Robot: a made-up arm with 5 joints. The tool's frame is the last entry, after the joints.
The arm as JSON. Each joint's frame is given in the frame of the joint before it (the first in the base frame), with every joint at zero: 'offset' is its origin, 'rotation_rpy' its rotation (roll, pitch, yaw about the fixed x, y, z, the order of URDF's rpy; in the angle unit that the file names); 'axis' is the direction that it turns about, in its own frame. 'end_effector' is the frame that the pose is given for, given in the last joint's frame.
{
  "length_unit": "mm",
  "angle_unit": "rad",
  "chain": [
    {
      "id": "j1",
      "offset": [
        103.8,
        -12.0,
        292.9
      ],
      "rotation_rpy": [
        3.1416,
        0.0,
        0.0
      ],
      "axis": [
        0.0,
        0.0,
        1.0
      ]
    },
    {
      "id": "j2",
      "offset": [
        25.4,
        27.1,
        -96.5
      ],
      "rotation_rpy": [
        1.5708,
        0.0,
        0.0
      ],
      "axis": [
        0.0,
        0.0,
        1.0
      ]
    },
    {
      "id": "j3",
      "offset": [
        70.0,
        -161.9,
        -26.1
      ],
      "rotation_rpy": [
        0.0,
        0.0,
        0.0
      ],
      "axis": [
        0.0,
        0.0,
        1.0
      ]
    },
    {
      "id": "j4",
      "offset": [
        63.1,
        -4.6,
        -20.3
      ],
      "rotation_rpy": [
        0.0,
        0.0,
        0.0
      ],
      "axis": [
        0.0,
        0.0,
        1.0
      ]
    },
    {
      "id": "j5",
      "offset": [
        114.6,
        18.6,
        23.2
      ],
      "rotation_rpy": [
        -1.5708,
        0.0,
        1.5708
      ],
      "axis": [
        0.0,
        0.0,
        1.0
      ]
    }
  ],
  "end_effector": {
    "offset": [
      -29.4,
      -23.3,
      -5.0
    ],
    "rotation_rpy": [
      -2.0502,
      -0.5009,
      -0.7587
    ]
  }
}
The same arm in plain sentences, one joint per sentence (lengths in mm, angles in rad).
The arm has five revolute joints in a row. What follows holds with every joint at zero, and every direction is one of the base frame's.
The first joint is mounted 103.8 mm along +x and 12 mm along -y and 292.9 mm along +z from the base frame's origin and rotates about -z.
The second joint is mounted 25.4 mm along +x and 27.1 mm along -y and 96.5 mm along +z from the first joint and rotates about +y.
The third joint is mounted 70 mm along +x and 26.1 mm along -y and 161.9 mm along +z from the second joint and rotates about +y.
The fourth joint is mounted 63.1 mm along +x and 20.3 mm along -y and 4.6 mm along +z from the third joint and rotates about +y.
The fifth joint is mounted 114.6 mm along +x and 23.2 mm along +y and 18.6 mm along -z from the fourth joint and rotates about -x.
The tool frame, which is the frame that the pose is given for, is mounted 5 mm along +x and 23.3 mm along +y and 29.4 mm along +z from the fifth joint; its axes are the base frame's turned by roll 3.1311, pitch 0.69 and yaw 2.243 rad (as in URDF: about the fixed x, then y, then z).

